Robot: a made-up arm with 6 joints. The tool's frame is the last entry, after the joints. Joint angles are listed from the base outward.
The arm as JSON. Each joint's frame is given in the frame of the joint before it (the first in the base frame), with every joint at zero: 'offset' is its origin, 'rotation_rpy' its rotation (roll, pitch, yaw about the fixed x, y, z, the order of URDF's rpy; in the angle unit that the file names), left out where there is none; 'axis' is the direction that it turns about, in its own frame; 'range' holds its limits. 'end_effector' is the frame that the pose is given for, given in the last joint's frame.
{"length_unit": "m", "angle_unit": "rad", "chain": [
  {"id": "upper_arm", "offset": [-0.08, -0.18, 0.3], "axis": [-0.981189, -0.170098, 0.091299], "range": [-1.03, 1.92]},
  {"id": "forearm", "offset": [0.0, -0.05, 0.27], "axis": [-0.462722, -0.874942, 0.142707], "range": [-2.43, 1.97]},
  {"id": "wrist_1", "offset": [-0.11, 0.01, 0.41], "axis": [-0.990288, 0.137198, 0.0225], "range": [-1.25, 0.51]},
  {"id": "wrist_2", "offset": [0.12, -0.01, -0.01], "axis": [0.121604, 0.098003, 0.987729], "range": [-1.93, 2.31]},
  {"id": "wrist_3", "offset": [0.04, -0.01, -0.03], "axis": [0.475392, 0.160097, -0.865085], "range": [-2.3, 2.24]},
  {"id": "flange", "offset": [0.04, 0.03, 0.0], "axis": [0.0, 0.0, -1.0], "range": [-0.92, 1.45]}
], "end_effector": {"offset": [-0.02, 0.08, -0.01], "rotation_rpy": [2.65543, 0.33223, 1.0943]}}
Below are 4 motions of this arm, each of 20 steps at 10 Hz.
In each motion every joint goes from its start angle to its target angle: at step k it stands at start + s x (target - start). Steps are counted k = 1, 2, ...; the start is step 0. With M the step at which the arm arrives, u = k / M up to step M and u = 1 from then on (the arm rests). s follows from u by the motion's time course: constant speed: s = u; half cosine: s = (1 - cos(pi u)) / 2; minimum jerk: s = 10 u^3 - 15 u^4 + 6 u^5.
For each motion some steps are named. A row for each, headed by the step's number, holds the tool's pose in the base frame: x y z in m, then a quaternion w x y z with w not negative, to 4 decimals.
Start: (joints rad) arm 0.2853 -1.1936 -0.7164 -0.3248 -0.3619 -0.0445
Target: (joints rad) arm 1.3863 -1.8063 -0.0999 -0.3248 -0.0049 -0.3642
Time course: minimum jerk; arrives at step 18
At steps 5, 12, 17, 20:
5: 0.2895 -0.1656 0.7320 0.1592 -0.8928 -0.3479 0.2378
12: 0.2248 -0.0187 0.5916 0.0549 0.8534 0.2484 -0.4549
17: 0.1974 -0.0016 0.5485 0.1106 0.8337 0.1947 -0.5049
20: 0.1972 -0.0015 0.5482 0.1110 0.8335 0.1942 -0.5052

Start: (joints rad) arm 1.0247 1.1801 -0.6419 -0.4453 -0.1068 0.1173
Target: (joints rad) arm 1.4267 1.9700 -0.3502 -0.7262 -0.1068 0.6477
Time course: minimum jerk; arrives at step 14
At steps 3, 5, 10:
3: -0.4553 0.2685 0.3225 0.7465 0.3505 0.4699 0.3147
5: -0.4647 0.2257 0.2657 0.7669 0.3039 0.4316 0.3650
10: -0.4657 0.0423 0.1500 0.7148 0.1455 0.3629 0.5798

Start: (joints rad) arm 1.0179 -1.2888 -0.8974 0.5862 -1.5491 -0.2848
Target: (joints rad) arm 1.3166 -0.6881 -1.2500 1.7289 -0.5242 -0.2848
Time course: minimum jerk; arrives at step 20
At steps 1, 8, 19, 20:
1: 0.1243 0.1013 0.6818 0.3796 0.2875 0.8443 0.2457
8: 0.0860 0.2149 0.6794 0.3945 0.2008 0.8304 0.3382
19: -0.0745 0.3948 0.5905 0.2545 -0.0672 0.8682 0.4206
20: -0.0748 0.3950 0.5903 0.2541 -0.0677 0.8683 0.4206

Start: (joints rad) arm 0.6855 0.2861 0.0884 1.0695 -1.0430 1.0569
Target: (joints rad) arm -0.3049 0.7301 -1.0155 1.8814 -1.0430 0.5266
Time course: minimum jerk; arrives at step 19
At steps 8, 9, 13, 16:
8: -0.3396 0.0579 0.7665 0.4658 0.0830 0.8178 0.3277
9: -0.3435 0.0118 0.7821 0.4343 0.0413 0.8008 0.4103
13: -0.3403 -0.1588 0.7911 0.3803 -0.1513 0.6180 0.6712
16: -0.3324 -0.2203 0.7771 0.3907 -0.2363 0.4940 0.7399

